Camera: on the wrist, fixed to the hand. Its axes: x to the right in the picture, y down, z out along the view.
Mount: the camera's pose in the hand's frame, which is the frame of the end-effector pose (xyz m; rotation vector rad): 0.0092 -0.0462 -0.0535 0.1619 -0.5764 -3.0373
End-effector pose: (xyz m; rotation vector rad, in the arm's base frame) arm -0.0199 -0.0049 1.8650 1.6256 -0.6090 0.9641
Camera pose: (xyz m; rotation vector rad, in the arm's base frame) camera 0.0070 0.0597 1.8516 0.9739 1.5350 -1.6777
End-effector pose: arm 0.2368 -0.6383 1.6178 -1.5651 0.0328 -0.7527
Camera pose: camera 0.1998 -0.6818 1.6605 0.1554 2.1868 1.3842
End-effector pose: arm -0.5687 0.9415 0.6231 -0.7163 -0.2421 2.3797
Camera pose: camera -0.5211 0.9830 0.5901 0.5580 -0.5827 -0.4869
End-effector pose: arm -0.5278 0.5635 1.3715 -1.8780 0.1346 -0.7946
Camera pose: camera -0.5636 0.5385 1.4279 0.2910 2.3870 1.0187
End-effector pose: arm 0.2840 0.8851 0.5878 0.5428 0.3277 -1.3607
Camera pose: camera 0.2453 0.9013 0.5302 0.5089 -0.1801 1.8392
